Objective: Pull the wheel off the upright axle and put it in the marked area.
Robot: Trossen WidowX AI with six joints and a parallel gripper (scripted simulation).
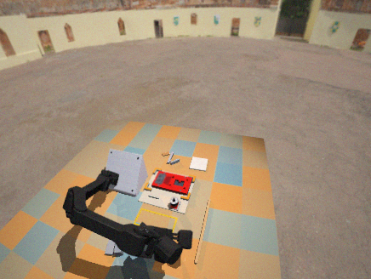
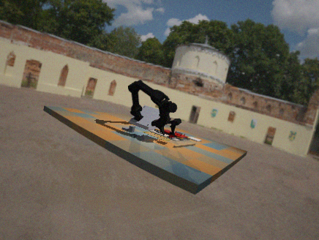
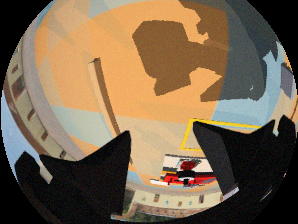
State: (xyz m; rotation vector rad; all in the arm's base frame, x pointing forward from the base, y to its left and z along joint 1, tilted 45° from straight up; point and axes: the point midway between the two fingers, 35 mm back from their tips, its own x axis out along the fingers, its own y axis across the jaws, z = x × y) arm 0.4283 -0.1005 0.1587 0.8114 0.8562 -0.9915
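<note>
My gripper tip is now 160 mm to the right of the wheel, 80 mm past it and 10 mm above it. From my gripper tip the other things lie so: white tile 470 mm to the left, 40 mm below, 40 mm behind; then grey piece 210 mm behind, 110 mm to the right, 30 mm below; then long thin rod 90 mm to the left, 90 mm ahead, 40 mm below.
</note>
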